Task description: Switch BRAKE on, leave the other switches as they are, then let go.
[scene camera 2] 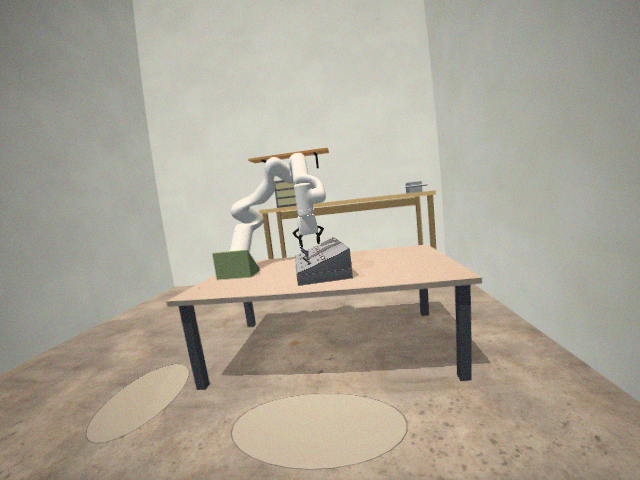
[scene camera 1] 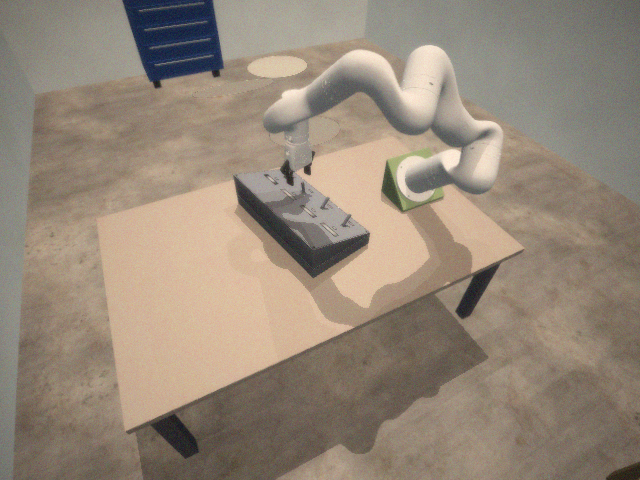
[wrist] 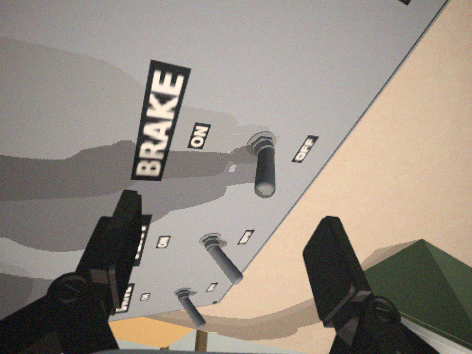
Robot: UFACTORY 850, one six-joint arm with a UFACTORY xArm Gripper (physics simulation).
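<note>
The dark grey switch box (scene camera 1: 330, 258) (scene camera 2: 325, 272) (wrist: 300, 60) stands on the table. The BRAKE lever (scene camera 1: 303, 188) (wrist: 265, 170) stands nearly straight up, tipped to the ON side compared with its two neighbours. The nearer neighbour lever (scene camera 1: 325, 202) (wrist: 225, 261) and the farther one (scene camera 1: 346, 220) (wrist: 192, 310) lean toward OFF. The BRAKE label (wrist: 161, 120) is readable. My gripper (scene camera 1: 299, 178) (scene camera 2: 310, 244) (wrist: 231, 224) is open and empty, above the BRAKE lever and apart from it. The fourth lever is hidden behind the gripper in scene camera 1.
The arm's green wedge mount (scene camera 1: 391, 181) (scene camera 2: 232, 264) (wrist: 425, 287) is on the table (scene camera 1: 180, 310) (scene camera 2: 403, 271), on the OFF side of the box. A blue cabinet (scene camera 1: 175, 38) and a wooden bench (scene camera 2: 372, 201) stand away from the table.
</note>
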